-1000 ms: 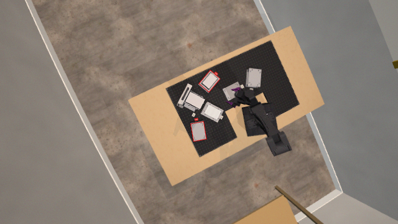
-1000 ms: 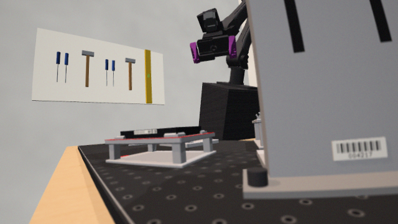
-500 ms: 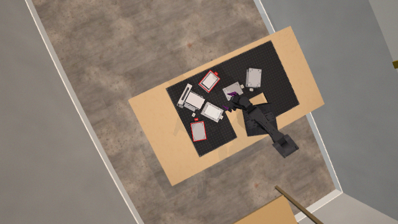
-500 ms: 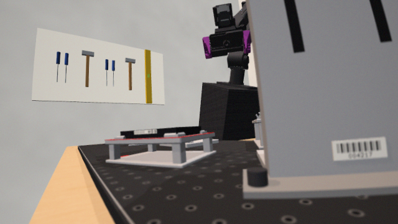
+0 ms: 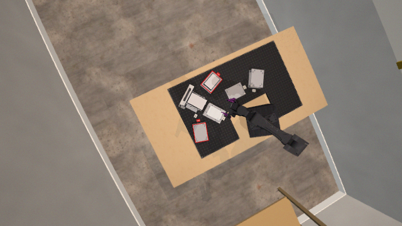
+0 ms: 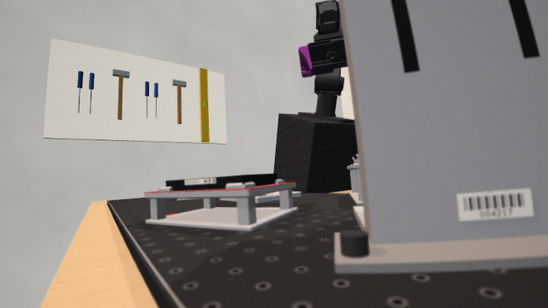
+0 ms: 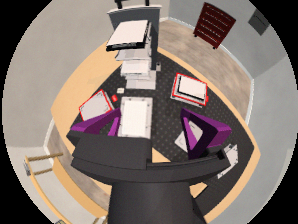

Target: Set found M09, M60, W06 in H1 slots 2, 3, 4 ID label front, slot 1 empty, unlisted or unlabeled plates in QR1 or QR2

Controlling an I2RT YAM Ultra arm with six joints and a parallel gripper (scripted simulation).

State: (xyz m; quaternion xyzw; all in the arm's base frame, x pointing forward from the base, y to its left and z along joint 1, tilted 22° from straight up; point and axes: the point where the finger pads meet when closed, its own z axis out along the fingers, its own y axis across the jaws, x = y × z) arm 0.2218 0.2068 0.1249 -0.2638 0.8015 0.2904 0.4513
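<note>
Now: the white well plate 180 mm below my hand, 50 mm to the left of it and 30 mm behind it. From my hand the other things lie so: plate hotel H1 (220 mm to the left, 170 mm ahead, 100 mm below); then red-rimmed nest (230 mm to the left, 210 mm below, 140 mm behind); then black-sided plate (230 mm ahead, 200 mm below, 30 mm to the right).
</note>
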